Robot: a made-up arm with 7 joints.
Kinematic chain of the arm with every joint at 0, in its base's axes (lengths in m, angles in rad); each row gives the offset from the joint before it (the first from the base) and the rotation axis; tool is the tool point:
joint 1: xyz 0 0 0.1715 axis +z
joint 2: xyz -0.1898 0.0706 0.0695 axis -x
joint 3: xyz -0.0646 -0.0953 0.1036 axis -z
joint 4: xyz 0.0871 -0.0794 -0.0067 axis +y
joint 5: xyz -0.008 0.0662 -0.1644 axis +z
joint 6: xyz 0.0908 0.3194 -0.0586 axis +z
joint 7: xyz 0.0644 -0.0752 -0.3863 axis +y
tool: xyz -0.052 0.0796 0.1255
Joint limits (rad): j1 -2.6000..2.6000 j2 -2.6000..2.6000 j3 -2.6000..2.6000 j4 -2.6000..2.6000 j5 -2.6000..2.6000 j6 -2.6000..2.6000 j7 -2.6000..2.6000
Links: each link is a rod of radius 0.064 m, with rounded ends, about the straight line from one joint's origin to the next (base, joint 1, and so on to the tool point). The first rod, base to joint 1, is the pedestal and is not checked.
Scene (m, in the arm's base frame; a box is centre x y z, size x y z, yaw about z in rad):
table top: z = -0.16
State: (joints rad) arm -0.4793 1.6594 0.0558 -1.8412 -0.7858 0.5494 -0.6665
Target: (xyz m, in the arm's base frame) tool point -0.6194 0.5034 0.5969
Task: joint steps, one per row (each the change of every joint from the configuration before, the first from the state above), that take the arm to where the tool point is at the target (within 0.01 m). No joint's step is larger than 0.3 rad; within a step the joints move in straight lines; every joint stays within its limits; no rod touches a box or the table.
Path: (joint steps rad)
1: 0.2411 -0.0618 0.0881 -0.1518 -0.1492 -0.0400 -0.1162
2: 0.2412 -0.0617 0.0882 -0.1517 -0.1492 -0.0401 -0.1162
3: 0.2411 -0.0618 0.0881 -0.1518 -0.1492 -0.0400 -0.1162
4: 0.2412 -0.0617 0.0881 -0.1517 -0.1492 -0.0401 -0.1162
5: 0.2411 -0.0618 0.0882 -0.1518 -0.1492 -0.0400 -0.1162

